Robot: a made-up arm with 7 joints.
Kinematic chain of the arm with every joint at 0, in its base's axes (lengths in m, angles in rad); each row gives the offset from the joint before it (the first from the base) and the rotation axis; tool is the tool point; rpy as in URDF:
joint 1: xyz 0.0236 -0.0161 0.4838 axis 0 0.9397 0.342
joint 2: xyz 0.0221 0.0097 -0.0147 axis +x
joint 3: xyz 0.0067 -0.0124 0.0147 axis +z
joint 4: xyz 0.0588 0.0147 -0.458 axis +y
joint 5: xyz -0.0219 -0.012 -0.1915 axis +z
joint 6: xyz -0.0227 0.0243 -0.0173 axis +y
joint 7: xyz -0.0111 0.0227 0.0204 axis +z
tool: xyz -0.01 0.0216 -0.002 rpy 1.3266 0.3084 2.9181
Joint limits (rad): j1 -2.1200..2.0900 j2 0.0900..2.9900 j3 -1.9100..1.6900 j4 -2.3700..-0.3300 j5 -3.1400..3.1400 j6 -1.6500..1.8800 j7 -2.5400..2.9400
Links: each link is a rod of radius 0.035 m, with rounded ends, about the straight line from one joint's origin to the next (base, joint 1, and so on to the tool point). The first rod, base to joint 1, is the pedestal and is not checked.
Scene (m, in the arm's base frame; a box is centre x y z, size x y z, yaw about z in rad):
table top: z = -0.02
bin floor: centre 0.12 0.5 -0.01 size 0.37 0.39 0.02 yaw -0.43
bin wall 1: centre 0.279 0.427 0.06 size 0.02 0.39 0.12 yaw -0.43
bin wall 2: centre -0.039 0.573 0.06 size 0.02 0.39 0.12 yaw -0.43
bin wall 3: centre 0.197 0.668 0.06 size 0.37 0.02 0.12 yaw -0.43
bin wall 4: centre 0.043 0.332 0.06 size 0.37 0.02 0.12 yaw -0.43
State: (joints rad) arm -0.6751 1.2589 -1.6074 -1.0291 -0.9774 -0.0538 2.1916
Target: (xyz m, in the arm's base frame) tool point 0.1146 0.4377 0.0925
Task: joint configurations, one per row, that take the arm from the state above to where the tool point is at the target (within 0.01 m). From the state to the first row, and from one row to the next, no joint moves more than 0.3 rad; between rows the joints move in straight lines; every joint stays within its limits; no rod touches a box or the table.
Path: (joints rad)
1: -0.5116 1.3847 -1.6135 -0.9239 -1.1004 0.0141 2.0947
2: -0.3482 1.5105 -1.6195 -0.8188 -1.2234 0.0819 1.9978
3: -0.2444 1.4014 -1.7389 -1.0064 -1.1243 0.0348 2.1093
4: -0.1406 1.2924 -1.8582 -1.1941 -1.0251 -0.0123 2.2207

